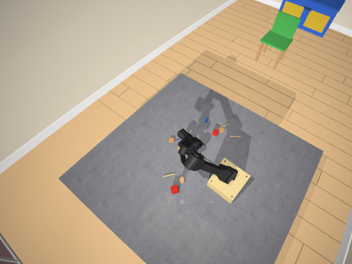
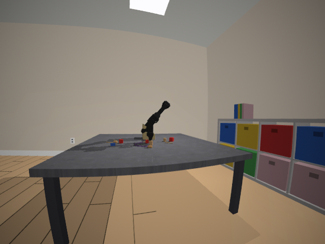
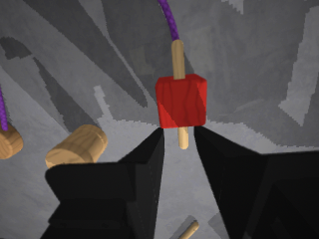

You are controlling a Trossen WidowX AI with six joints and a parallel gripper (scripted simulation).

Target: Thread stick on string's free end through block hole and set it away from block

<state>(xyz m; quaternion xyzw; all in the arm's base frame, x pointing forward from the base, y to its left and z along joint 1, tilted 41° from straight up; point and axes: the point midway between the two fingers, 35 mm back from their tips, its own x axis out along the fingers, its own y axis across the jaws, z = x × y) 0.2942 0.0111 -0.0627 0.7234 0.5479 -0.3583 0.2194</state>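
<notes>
The red wooden block lies 10 mm behind my gripper tip and 30 mm to the right of it. Round my gripper tip: wooden cylinder: 90 mm ahead, 20 mm to the right, 10 mm above; stick on the string: 10 mm behind, 40 mm to the right; loose stick: 40 mm ahead, 170 mm to the left, 10 mm below.
</notes>
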